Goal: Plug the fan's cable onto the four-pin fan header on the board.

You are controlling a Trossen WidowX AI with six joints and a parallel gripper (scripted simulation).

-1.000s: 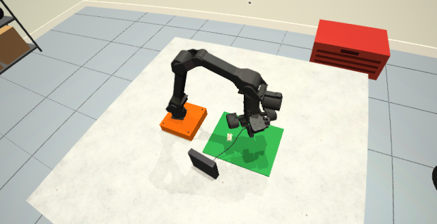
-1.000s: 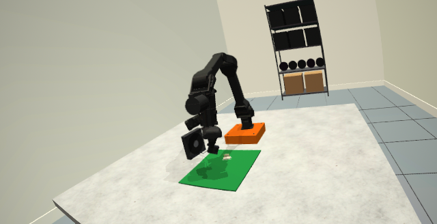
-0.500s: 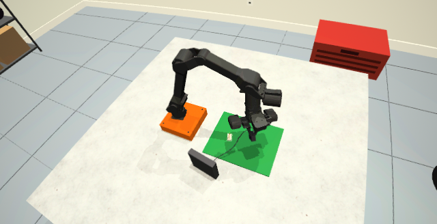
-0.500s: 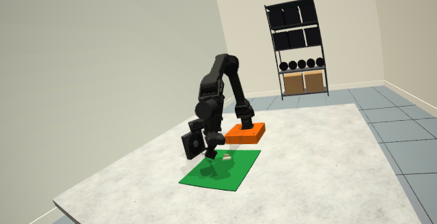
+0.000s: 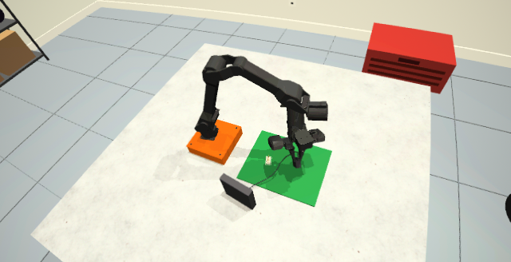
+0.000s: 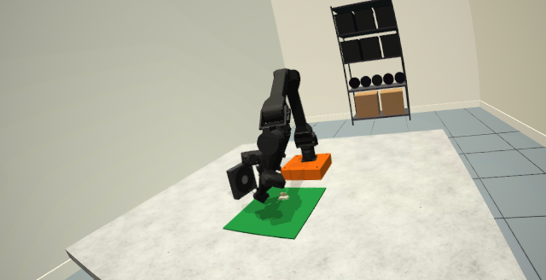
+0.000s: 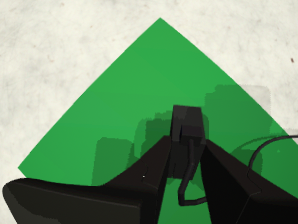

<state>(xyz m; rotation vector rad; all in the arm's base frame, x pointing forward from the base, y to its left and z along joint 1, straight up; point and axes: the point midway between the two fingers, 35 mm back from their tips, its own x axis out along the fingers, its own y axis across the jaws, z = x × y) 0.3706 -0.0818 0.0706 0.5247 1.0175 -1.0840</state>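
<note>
The green board is 100 mm below my gripper tip, 50 mm behind it and 30 mm to the left of it. Round my gripper tip: black plug: 10 mm below; then black fan: 180 mm behind, 130 mm to the right, 30 mm below; then pale fan header: 110 mm behind, 90 mm below, 30 mm to the left.
</note>
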